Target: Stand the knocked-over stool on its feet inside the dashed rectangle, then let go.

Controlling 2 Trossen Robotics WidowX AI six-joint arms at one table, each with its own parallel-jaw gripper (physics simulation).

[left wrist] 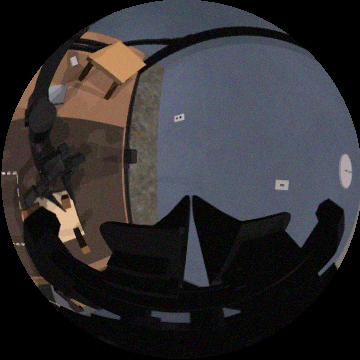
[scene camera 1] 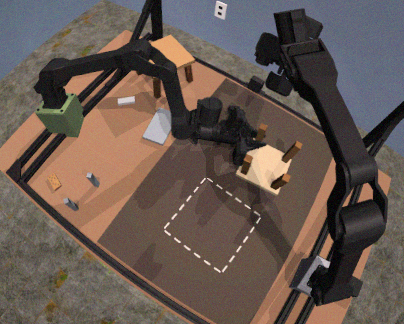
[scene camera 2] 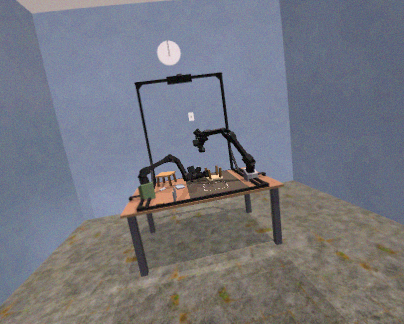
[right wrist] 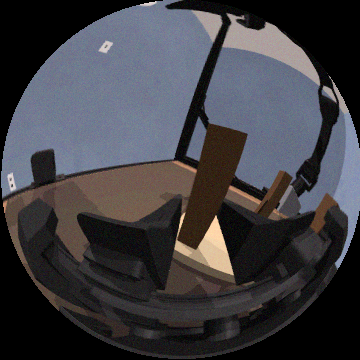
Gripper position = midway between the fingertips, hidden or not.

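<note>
My left gripper (scene camera 1: pixel 290 50), visible also in the left wrist view (left wrist: pixel 190 199), is shut and holds nothing. My right gripper (scene camera 1: pixel 265 140) appears in the left wrist view (left wrist: pixel 70 206) and the right wrist view (right wrist: pixel 198 198) too. On the table rests a stool (scene camera 1: pixel 169 46); a stool (scene camera 1: pixel 265 167) is visible as well.
</note>
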